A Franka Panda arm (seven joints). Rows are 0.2 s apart.
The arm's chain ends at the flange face. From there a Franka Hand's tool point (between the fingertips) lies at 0.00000 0.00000 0.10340 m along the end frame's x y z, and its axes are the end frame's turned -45 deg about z.
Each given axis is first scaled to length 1.
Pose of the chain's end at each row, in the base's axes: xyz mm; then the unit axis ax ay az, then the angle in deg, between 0 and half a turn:
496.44 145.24 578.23 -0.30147 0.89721 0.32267 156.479
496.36 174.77 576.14 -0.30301 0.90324 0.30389 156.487
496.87 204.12 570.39 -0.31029 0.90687 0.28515 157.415
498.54 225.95 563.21 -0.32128 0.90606 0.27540 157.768
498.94 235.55 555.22 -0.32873 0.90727 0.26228 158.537
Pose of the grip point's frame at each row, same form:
514.18 215.06 504.06 -0.64019 0.73457 0.22487 143.978
515.37 241.68 499.63 -0.64249 0.73793 0.20654 144.833
515.29 267.87 491.09 -0.64892 0.73635 0.19152 146.533
516.37 288.20 482.60 -0.65810 0.73028 0.18330 147.297
516.05 295.49 472.72 -0.66432 0.72709 0.17329 148.594

